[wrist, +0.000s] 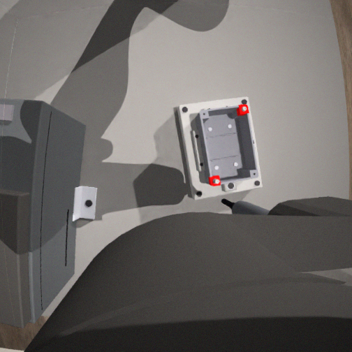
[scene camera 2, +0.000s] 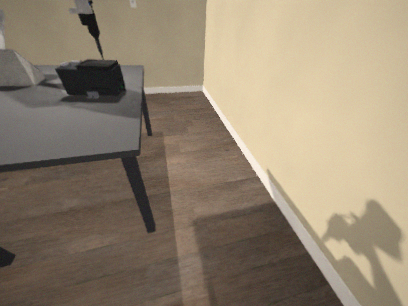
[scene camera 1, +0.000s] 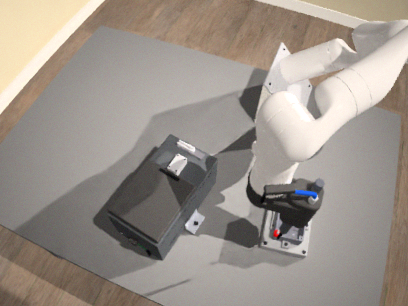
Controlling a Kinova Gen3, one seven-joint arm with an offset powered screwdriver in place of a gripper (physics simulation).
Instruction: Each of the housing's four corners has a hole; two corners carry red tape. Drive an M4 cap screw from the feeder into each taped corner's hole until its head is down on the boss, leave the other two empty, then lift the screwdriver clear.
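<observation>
The grey housing sits on a pale fixture plate. In the wrist view, the near-left red-taped corner and far-right red-taped corner each show a light, round screw head; how fully each is down is too small to tell. The untaped far-left corner and near-right corner show dark holes. My screwdriver tip appears just outside the plate's near edge in the wrist view, apart from the taped corner, with no screw visible on it. Its height is unclear.
The dark screw feeder stands left of the fixture in scene camera 1, with a white block on top and a white bracket at its side. The arm's base plate is at the back.
</observation>
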